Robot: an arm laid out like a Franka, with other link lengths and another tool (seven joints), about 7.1 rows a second.
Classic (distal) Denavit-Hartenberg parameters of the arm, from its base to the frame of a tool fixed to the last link. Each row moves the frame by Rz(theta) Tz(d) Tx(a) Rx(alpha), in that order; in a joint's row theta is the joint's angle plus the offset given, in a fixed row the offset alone. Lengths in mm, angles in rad.
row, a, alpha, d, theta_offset
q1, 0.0, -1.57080, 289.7, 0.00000
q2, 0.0, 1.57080, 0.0, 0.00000
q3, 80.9, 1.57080, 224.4, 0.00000
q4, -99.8, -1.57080, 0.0, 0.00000
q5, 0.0, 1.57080, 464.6, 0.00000
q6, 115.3, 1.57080, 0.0, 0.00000
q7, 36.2, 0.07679, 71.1, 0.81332
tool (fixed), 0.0, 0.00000, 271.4, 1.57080
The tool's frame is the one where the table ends.
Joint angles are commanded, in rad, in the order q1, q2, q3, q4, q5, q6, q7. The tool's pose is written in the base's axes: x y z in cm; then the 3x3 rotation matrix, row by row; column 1 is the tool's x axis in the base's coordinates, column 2 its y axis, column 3 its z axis. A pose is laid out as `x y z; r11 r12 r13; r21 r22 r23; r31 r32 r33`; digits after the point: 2 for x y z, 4 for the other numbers.
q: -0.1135 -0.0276 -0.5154 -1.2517 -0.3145 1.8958 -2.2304
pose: 58.85 -49.83 56.15; 0.6083 -0.7441 0.2761; -0.5391 -0.6427 -0.5443; 0.5825 0.1823 -0.7922
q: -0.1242 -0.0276 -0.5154 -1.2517 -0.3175 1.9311 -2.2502
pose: 58.90 -50.78 57.13; 0.6082 -0.7381 0.2921; -0.5126 -0.6461 -0.5655; 0.6062 0.1942 -0.7713
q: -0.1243 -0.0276 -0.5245 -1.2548 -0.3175 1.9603 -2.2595
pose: 58.98 -51.53 57.73; 0.6035 -0.7368 0.3048; -0.4966 -0.6464 -0.5793; 0.6238 0.1982 -0.7560
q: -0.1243 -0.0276 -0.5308 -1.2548 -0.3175 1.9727 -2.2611
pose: 58.88 -51.98 58.08; 0.5978 -0.7394 0.3096; -0.4923 -0.6434 -0.5863; 0.6327 0.1981 -0.7486
